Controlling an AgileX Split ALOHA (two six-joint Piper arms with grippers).
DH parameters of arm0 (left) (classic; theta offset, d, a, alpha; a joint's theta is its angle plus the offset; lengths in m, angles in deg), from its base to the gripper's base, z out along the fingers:
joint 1: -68.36 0.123 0 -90
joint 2: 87.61 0 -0.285 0
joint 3: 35.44 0 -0.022 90
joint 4: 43.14 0.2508 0 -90
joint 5: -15.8 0 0.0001 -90
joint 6: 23.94 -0.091 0 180
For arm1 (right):
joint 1: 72.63 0.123 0 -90
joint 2: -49.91 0 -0.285 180
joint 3: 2.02 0 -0.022 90
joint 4: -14.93 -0.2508 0 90
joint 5: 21.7 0 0.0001 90
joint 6: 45.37 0.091 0 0
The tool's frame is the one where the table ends.
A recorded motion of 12 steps. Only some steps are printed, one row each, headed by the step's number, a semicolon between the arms.
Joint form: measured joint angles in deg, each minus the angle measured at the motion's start. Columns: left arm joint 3, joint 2, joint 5, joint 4, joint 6, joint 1; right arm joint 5, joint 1, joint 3, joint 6, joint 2, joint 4.
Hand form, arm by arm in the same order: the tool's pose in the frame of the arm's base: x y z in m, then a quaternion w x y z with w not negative. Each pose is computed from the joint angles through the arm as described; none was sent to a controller.
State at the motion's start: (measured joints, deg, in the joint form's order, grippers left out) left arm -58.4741 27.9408 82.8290 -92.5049 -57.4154 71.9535; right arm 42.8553 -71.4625 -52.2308 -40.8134 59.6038 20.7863
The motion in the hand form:
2: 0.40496 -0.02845 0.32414 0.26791 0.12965 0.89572 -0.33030; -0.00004 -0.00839 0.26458 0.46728 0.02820 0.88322 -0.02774
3: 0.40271 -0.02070 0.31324 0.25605 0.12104 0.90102 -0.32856; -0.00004 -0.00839 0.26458 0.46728 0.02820 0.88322 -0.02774
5: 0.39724 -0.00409 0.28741 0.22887 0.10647 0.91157 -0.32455; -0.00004 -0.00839 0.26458 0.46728 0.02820 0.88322 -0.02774
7: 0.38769 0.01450 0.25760 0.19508 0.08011 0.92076 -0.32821; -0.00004 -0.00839 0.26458 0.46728 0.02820 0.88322 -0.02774
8: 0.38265 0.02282 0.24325 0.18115 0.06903 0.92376 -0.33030; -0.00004 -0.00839 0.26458 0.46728 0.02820 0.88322 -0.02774
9: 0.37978 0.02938 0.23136 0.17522 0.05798 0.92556 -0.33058; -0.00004 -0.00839 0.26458 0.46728 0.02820 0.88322 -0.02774
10: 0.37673 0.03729 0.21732 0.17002 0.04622 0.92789 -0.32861; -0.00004 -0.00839 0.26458 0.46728 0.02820 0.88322 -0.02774
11: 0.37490 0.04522 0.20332 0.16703 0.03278 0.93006 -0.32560; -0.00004 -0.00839 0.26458 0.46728 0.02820 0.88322 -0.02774
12: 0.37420 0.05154 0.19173 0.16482 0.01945 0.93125 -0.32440; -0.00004 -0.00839 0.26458 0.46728 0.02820 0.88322 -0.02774
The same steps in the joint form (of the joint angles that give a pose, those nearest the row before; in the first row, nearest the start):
2: 3.38 -0.92 0.00 0.58 -0.56 1.32; 0.00 0.00 0.00 0.00 0.00 0.00
3: 5.64 -0.98 0.00 0.77 -1.37 2.43; 0.00 0.00 0.00 0.00 0.00 0.00
5: 10.43 -0.67 0.00 1.33 -3.72 4.84; 0.00 0.00 0.00 0.00 0.00 0.00
7: 16.08 -0.16 0.00 1.42 -5.72 7.78; 0.00 0.00 0.00 0.00 0.00 0.00
8: 18.70 0.23 -0.22 1.34 -7.03 9.16; 0.00 0.00 0.00 0.00 0.00 0.00
9: 20.69 0.74 -1.11 1.01 -8.21 10.22; 0.00 0.00 0.00 0.00 0.00 0.00
10: 22.81 1.48 -2.40 0.73 -9.74 11.45; 0.00 0.00 0.00 0.00 0.00 0.00
11: 24.53 2.51 -3.97 0.36 -11.13 12.62; 0.00 0.00 0.00 0.00 0.00 0.00
12: 25.64 3.60 -5.27 -0.17 -12.05 13.55; 0.00 0.00 0.00 0.00 0.00 0.00

